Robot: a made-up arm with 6 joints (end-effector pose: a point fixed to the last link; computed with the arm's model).
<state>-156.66 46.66 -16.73 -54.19 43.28 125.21</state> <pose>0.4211 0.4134 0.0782 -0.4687 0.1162 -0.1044 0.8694</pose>
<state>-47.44 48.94 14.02 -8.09 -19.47 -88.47</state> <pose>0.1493 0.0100 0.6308 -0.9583 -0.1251 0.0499 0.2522</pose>
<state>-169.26 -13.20 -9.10 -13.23 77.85 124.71</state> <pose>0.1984 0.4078 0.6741 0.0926 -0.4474 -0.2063 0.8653</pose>
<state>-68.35 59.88 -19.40 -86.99 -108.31 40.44</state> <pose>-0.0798 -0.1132 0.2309 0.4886 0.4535 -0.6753 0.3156</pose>
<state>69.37 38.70 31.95 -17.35 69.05 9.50</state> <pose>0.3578 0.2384 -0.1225 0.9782 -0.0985 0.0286 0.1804</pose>
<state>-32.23 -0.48 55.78 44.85 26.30 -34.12</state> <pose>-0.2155 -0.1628 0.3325 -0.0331 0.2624 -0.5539 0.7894</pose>
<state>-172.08 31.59 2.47 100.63 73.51 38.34</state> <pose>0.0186 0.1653 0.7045 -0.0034 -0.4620 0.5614 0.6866</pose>
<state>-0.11 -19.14 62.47 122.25 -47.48 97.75</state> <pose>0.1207 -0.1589 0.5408 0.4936 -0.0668 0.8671 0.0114</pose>
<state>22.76 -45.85 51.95 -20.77 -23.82 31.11</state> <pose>0.1297 -0.2758 0.0260 0.2905 0.5567 -0.2661 0.7314</pose>
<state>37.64 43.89 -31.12 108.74 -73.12 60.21</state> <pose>-0.1041 -0.1785 0.3570 0.1824 -0.0875 -0.8939 0.4000</pose>
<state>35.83 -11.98 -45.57 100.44 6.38 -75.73</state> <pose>-0.1425 -0.1833 0.1436 -0.2319 0.3878 -0.3051 0.8383</pose>
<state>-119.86 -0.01 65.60 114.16 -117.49 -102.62</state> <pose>0.0842 0.1257 0.5767 0.1692 0.9505 -0.2592 0.0277</pose>
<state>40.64 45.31 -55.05 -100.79 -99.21 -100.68</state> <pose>-0.0555 0.0704 0.1007 0.6300 0.3073 0.4852 0.5227</pose>
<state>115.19 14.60 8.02 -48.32 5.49 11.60</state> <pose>0.3809 0.0812 -0.0761 0.8480 -0.2441 0.0663 0.4658</pose>
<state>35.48 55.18 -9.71 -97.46 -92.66 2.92</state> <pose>-0.1489 0.0977 0.1960 -0.5941 -0.7705 0.0239 0.2298</pose>
